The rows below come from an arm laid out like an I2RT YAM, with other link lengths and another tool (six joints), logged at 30 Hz.
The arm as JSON. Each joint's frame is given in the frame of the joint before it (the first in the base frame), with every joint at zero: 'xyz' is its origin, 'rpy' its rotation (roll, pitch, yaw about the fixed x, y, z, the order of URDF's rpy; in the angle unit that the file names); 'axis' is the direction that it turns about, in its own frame. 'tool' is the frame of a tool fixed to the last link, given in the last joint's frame.
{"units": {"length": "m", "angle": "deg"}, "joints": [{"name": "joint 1", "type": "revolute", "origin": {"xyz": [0.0, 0.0, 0.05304], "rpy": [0.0, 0.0, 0.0]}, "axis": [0.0, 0.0, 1.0]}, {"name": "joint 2", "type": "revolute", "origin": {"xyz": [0.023, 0.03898, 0.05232], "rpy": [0.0, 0.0, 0.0]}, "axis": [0.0, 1.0, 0.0]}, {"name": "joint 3", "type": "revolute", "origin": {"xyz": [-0.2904, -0.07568, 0.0], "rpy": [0.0, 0.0, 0.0]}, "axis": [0.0, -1.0, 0.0]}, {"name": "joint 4", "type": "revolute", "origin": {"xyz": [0.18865, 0.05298, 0.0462], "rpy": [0.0, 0.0, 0.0]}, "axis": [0.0, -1.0, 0.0]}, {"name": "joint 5", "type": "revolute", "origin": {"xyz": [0.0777, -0.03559, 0.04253], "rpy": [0.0, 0.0, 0.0]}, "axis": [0.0, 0.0, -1.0]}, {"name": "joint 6", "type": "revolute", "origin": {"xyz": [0.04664, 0.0, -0.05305], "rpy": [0.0, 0.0, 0.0]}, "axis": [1.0, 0.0, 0.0]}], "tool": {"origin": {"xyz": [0.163, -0.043, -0.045], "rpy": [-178.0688, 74.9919, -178.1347]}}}
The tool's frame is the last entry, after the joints.
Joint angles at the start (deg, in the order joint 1, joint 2, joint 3, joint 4, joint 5, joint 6):
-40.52, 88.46, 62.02, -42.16, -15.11, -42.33
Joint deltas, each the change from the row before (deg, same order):
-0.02, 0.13, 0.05, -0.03, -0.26, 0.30
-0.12, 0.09, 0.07, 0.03, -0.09, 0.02
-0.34, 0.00, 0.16, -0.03, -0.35, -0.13
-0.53, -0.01, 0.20, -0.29, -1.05, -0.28
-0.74, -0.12, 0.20, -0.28, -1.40, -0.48
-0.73, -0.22, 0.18, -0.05, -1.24, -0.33
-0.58, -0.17, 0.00, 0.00, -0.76, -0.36
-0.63, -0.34, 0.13, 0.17, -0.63, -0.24
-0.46, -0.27, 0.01, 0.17, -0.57, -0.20
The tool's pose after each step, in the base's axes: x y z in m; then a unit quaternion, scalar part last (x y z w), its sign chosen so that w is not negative. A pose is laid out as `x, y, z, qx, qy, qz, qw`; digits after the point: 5 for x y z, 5 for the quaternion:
0.21169, -0.21211, 0.07120, -0.03825, 0.99432, -0.02824, 0.09521
0.21183, -0.21259, 0.07115, -0.03727, 0.99432, -0.02778, 0.09575
0.21211, -0.21344, 0.07192, -0.03627, 0.99411, -0.02705, 0.09843
0.21277, -0.21240, 0.07258, -0.03646, 0.99371, -0.02141, 0.10369
0.21378, -0.21139, 0.07396, -0.03734, 0.99292, -0.01524, 0.11173
0.21512, -0.21143, 0.07615, -0.03690, 0.99191, -0.01163, 0.12088
0.21523, -0.21178, 0.07727, -0.03675, 0.99127, -0.00989, 0.12623
0.21591, -0.21373, 0.08014, -0.03524, 0.99033, -0.01161, 0.13367
0.21650, -0.21472, 0.08206, -0.03464, 0.98952, -0.01226, 0.13961

